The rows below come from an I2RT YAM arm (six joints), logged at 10 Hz.
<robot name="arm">
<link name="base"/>
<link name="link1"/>
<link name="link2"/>
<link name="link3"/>
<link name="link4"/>
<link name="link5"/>
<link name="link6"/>
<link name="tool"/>
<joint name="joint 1" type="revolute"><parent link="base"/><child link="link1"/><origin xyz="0 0 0.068" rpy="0 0 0"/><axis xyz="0 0 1"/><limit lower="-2.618" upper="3.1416"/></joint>
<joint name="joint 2" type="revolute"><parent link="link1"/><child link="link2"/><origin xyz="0.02 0.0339 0.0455" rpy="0 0 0"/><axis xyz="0 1 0"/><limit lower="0" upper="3.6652"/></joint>
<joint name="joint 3" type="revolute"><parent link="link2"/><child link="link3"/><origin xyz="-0.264 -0.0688 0" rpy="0 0 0"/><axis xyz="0 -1 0"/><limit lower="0" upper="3.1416"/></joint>
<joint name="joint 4" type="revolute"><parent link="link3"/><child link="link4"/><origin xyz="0.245 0.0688 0.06" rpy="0 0 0"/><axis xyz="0 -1 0"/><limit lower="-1.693" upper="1.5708"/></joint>
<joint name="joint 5" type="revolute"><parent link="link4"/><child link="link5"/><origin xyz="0.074 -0.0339 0.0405" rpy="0 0 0"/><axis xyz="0 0 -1"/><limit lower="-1.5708" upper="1.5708"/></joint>
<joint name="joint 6" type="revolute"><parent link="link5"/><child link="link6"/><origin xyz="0.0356 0 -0.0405" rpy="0 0 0"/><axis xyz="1 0 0"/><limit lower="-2.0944" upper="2.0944"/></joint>
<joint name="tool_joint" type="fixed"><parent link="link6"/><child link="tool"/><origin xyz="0 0 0" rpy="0 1.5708 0"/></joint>
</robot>
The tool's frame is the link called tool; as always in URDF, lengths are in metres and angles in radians.
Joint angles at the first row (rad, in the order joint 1, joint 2, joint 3, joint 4, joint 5, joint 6):
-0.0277 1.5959 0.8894 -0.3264 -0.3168 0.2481
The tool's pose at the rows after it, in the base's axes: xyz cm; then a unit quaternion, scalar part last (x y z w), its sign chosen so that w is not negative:
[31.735, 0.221, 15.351, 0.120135, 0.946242, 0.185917, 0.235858]
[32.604, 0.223, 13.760, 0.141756, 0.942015, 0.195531, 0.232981]
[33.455, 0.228, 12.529, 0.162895, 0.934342, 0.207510, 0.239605]
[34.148, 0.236, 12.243, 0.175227, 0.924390, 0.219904, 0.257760]
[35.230, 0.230, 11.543, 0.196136, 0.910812, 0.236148, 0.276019]
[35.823, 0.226, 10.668, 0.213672, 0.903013, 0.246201, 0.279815]
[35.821, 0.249, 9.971, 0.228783, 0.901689, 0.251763, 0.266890]
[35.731, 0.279, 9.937, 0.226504, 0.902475, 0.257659, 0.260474]
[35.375, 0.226, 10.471, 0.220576, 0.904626, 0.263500, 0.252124]
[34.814, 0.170, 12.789, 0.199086, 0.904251, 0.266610, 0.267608]
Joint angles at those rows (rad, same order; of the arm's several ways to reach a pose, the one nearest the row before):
-0.0277 1.6699 0.8894 -0.2581 -0.3138 0.3111
-0.0277 1.7359 0.8894 -0.1868 -0.3214 0.3603
-0.0277 1.7908 0.8894 -0.1043 -0.3298 0.4141
-0.0276 1.8145 0.8902 -0.0311 -0.3378 0.4553
-0.0277 1.8625 0.8997 0.0646 -0.3450 0.5182
-0.0277 1.9041 0.9043 0.1234 -0.3489 0.5644
-0.0277 1.9255 0.9039 0.1276 -0.3557 0.5957
-0.0284 1.9251 0.9039 0.1180 -0.3721 0.5938
-0.0322 1.9011 0.9020 0.0803 -0.3939 0.5808
-0.0357 1.8183 0.8986 0.0277 -0.4076 0.5434

